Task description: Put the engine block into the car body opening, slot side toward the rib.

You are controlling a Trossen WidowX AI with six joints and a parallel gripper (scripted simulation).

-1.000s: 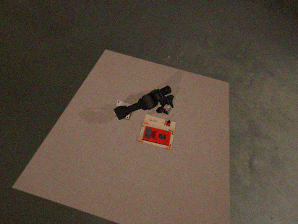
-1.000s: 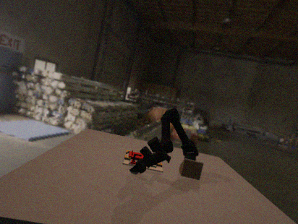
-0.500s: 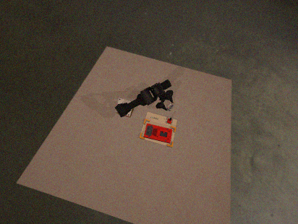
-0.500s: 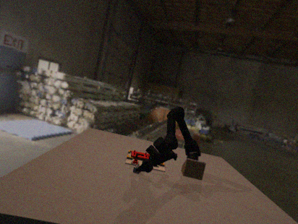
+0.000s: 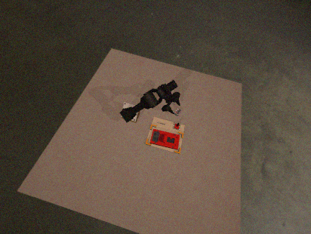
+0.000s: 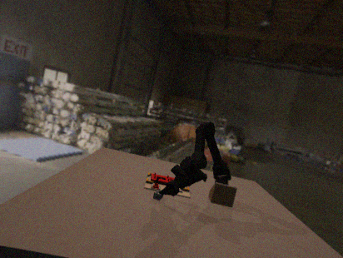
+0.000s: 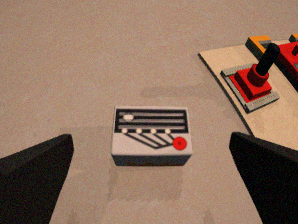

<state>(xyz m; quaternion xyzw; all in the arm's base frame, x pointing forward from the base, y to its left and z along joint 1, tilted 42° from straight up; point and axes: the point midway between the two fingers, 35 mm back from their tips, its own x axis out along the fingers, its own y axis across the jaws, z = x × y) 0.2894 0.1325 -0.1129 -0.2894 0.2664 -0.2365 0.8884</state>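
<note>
My gripper tip is now 30 mm above the engine block, 20 mm short of it and 10 mm to the left of it. Also, from my gripper tip: dark post 120 mm to the right, 40 mm ahead, 10 mm below.
</note>
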